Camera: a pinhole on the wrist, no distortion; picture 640 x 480 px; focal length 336.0 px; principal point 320.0 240.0 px. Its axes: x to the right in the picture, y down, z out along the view. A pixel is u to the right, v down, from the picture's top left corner.
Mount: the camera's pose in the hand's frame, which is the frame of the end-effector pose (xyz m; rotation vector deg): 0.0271 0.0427 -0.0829 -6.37 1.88 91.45
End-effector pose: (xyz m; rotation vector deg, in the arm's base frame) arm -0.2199 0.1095 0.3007 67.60 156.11 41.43
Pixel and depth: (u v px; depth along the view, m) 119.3 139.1 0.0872
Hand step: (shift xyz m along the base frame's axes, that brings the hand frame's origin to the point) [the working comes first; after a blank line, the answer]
In the camera's frame: -0.0521 -0.0262 0.0872

-0.0328 0.0390 -0.0037
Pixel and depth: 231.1 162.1 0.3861
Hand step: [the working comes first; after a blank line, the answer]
In the camera's frame: -0.1022 -0.0895 0.3861

-0.0023 0.1798 -0.2777
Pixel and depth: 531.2 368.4 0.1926
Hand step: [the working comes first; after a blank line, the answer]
In the camera's frame: 0.1211 0.0736 0.1926

0.1847 0.1001 -0.0083
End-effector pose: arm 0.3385 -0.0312 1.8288 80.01 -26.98 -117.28
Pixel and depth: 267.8 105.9 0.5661
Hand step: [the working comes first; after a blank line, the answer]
In the camera's frame: -0.0879 -0.2259 0.5661

-0.5157 -0.1818 0.0379
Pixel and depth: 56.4 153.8 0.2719
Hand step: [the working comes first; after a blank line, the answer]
In the camera's frame: -0.2133 -0.0698 0.2719

-0.2577 0.0395 -0.0675
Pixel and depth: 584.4 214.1 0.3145
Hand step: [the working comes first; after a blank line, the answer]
In the camera's frame: 0.2475 -0.0242 0.3145

-0.1097 -0.2679 0.2484
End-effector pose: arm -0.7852 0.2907 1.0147 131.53 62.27 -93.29
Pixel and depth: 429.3 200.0 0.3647
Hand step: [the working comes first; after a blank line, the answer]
In the camera's frame: 0.1186 -0.0434 0.3647

-0.0821 -0.2503 -0.2110
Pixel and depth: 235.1 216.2 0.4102
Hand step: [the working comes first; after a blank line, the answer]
In the camera's frame: -0.1036 -0.0291 0.4102

-0.2676 -0.1273 -0.1645
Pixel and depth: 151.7 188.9 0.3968
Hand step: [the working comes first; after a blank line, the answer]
In the camera's frame: -0.1988 -0.0603 0.3968

-0.3179 -0.0397 -0.1649
